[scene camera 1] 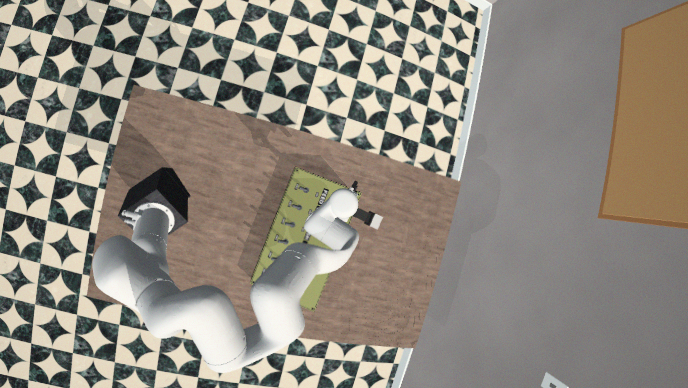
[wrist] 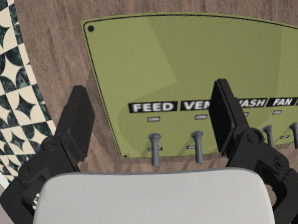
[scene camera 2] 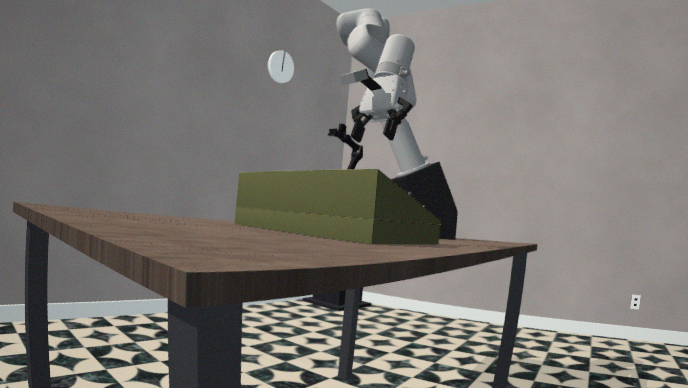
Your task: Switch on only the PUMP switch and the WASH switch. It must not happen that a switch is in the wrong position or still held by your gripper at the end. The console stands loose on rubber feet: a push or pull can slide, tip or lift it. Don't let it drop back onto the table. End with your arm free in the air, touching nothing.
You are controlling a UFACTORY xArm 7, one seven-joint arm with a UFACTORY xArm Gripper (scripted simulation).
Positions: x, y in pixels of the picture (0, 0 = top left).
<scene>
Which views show the olive-green console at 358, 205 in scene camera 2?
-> Scene camera 1, the wrist view and scene camera 2: all of them.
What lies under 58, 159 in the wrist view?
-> The gripper.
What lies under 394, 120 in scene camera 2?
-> The gripper.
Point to an olive-green console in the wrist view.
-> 155, 74
</scene>
